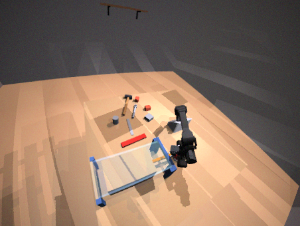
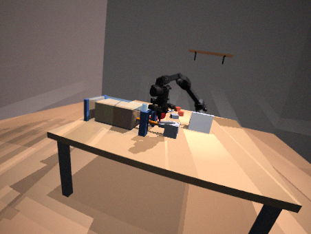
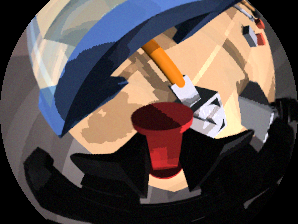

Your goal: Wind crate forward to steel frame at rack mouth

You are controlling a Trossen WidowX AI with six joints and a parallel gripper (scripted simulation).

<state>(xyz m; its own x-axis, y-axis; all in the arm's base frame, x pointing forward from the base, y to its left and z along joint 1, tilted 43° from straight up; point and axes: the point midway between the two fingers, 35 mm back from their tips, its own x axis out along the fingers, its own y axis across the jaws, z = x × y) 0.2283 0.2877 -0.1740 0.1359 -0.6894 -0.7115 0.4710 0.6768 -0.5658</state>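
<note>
My gripper tip is now 80 mm short of the blue frame, 50 mm to the left of it and 10 mm above it. Round my gripper tip: red grip 20 mm above; grey winch 90 mm behind, 80 mm below, 70 mm to the right; winch handle 30 mm behind, 20 mm to the right, 10 mm below.
</note>
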